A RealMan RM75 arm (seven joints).
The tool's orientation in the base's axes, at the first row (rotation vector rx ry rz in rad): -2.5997 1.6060 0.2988
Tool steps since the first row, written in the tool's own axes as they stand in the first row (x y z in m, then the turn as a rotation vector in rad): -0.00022 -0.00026 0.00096 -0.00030 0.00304 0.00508; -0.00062 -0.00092 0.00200 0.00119 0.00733 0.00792; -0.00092 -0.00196 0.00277 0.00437 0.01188 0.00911; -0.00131 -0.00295 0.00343 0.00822 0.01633 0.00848; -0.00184 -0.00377 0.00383 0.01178 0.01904 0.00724; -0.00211 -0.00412 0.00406 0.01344 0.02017 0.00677; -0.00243 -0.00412 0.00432 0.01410 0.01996 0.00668
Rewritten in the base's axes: 0.00001 0.00047 -0.00091 -0.00349 -0.00028 -0.00478; 0.00030 0.00128 -0.00187 -0.00703 -0.00307 -0.00769; 0.00099 0.00214 -0.00261 -0.00985 -0.00772 -0.00930; 0.00162 0.00304 -0.00321 -0.01207 -0.01321 -0.00928; 0.00207 0.00394 -0.00353 -0.01278 -0.01775 -0.00867; 0.00224 0.00437 -0.00372 -0.01300 -0.01980 -0.00850; 0.00207 0.00469 -0.00391 -0.01252 -0.02030 -0.00856
